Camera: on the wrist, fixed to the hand. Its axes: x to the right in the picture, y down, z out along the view.
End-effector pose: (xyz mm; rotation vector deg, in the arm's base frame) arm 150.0 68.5 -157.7 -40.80 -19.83 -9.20
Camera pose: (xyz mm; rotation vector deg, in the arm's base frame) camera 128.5 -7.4 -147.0 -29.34 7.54 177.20
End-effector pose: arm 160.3 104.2 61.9 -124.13 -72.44 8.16
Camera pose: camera 115.3 99.8 127.4 65.98 -111.09 -89.26
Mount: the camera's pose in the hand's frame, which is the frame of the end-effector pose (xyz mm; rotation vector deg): -14.1 -68.9 -37.3 -2.36 55.85 -168.00
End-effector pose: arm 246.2 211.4 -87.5 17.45 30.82 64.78
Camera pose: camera 274.3 169.3 -148.9 -58.40 54.88 -99.01
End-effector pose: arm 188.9 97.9 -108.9 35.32 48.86 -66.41
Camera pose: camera 111.4 114.3 -117.2 26.90 -67.07 78.97
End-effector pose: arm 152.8 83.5 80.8 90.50 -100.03 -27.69
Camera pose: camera 227.3 91.9 54.1 124.12 118.47 -28.34
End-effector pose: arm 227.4 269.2 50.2 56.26 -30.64 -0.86
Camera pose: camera 246.9 263.0 -26.7 41.22 118.93 -111.84
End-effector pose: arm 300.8 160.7 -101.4 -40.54 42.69 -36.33
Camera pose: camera 246.0 116.9 -63.8 37.78 6.30 130.25
